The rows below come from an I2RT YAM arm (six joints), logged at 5 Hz.
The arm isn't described. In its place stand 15 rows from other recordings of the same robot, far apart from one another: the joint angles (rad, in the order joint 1, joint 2, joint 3, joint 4, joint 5, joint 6), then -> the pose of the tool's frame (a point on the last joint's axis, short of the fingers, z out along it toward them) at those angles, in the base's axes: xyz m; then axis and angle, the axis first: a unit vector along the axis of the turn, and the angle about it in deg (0 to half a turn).
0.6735, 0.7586, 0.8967, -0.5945, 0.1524, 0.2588 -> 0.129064, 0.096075, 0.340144, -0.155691, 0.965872, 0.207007, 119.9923
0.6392, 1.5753, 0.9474, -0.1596, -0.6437, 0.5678 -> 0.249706, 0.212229, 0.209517, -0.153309, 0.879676, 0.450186, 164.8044
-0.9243, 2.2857, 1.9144, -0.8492, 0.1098, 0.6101 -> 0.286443, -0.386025, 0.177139, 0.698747, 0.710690, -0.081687, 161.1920
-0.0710, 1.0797, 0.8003, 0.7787, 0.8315, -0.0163 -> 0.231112, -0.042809, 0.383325, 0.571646, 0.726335, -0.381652, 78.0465
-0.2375, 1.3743, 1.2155, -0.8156, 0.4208, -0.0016 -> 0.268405, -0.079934, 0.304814, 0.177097, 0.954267, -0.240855, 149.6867
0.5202, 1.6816, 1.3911, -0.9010, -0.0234, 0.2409 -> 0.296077, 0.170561, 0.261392, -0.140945, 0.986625, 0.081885, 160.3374
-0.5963, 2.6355, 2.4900, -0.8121, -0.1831, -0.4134 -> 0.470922, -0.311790, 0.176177, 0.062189, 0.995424, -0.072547, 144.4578
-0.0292, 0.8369, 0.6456, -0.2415, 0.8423, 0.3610 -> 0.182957, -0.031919, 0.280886, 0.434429, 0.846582, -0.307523, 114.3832
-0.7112, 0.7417, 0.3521, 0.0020, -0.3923, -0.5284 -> 0.140507, -0.103097, 0.213890, -0.040287, 0.974459, -0.220921, 114.7390
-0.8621, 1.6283, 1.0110, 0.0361, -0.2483, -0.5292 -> 0.241192, -0.267908, 0.224604, 0.096110, 0.965498, -0.242025, 128.8676
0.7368, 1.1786, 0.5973, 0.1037, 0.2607, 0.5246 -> 0.193592, 0.163245, 0.223245, -0.025699, 0.969315, 0.244476, 122.4061
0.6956, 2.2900, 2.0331, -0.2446, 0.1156, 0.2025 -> 0.418722, 0.344199, 0.255322, -0.206421, 0.957668, 0.200657, 122.6509
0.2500, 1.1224, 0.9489, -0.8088, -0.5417, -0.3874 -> 0.204008, 0.071036, 0.281285, -0.379678, 0.891431, 0.247378, 145.5212
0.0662, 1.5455, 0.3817, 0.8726, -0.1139, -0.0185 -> 0.269310, 0.021910, 0.144782, -0.084418, 0.993644, 0.074469, 107.0022
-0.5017, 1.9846, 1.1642, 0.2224, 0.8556, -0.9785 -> 0.353179, -0.224377, 0.162134, -0.001506, 0.829250, -0.558876, 172.3475
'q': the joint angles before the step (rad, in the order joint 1, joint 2, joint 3, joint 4, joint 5, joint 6). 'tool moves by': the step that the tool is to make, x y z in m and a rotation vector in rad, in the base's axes. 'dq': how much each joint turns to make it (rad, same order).
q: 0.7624 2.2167 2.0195 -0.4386 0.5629 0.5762
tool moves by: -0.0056 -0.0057 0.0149 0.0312 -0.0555 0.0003
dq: 0.0000 -0.0556 -0.0544 0.0689 0.0087 -0.0156
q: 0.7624 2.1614 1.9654 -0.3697 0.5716 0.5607
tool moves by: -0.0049 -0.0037 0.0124 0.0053 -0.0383 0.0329
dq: 0.0004 -0.0413 -0.0340 0.0469 -0.0163 -0.0427
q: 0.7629 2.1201 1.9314 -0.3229 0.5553 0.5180
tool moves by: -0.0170 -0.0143 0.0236 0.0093 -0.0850 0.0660
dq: 0.0007 -0.1204 -0.1268 0.1194 -0.0358 -0.0878
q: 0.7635 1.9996 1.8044 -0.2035 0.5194 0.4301
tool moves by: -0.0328 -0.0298 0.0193 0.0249 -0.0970 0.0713
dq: -0.0011 -0.1993 -0.2383 0.1641 -0.0522 -0.0796
